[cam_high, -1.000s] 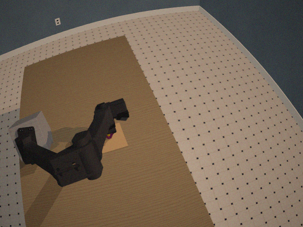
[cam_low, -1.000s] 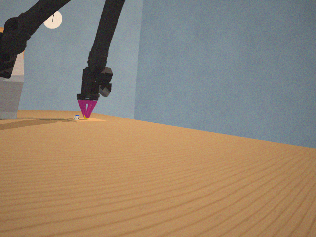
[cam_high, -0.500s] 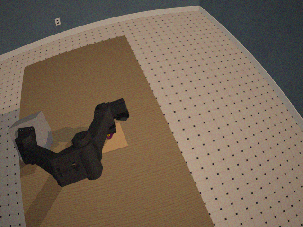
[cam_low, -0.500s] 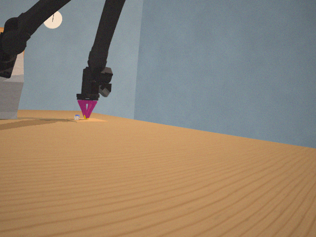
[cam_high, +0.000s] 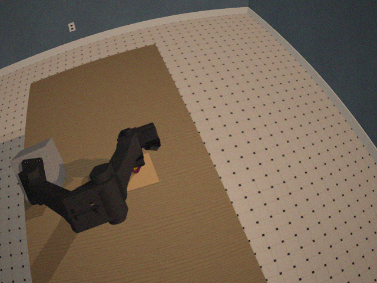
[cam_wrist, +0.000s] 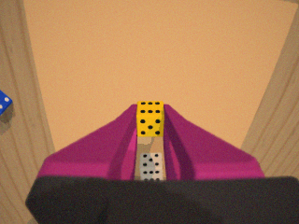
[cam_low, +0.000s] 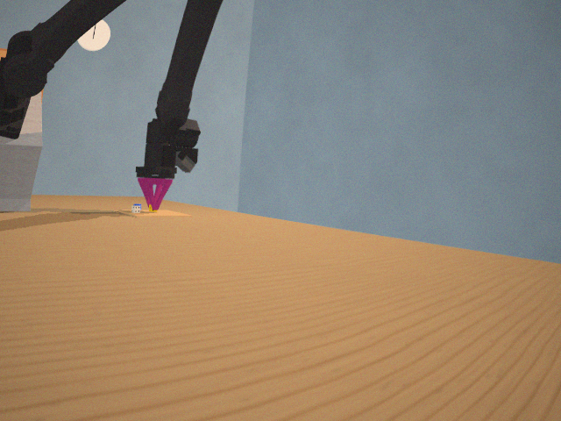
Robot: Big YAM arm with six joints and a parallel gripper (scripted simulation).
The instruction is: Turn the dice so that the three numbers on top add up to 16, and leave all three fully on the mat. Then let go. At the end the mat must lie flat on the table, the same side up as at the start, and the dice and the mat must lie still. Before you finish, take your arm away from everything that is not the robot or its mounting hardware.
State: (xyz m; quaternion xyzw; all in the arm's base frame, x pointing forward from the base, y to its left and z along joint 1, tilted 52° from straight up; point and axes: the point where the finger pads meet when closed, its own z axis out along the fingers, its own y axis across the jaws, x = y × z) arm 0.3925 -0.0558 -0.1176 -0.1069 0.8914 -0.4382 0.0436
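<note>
The yellow die lies right at my hand. Also, from my hand: mat 20 mm below; then white die 50 mm behind, 10 mm to the right, 10 mm below; then blue die 100 mm to the left, 10 mm below, 10 mm behind.
</note>
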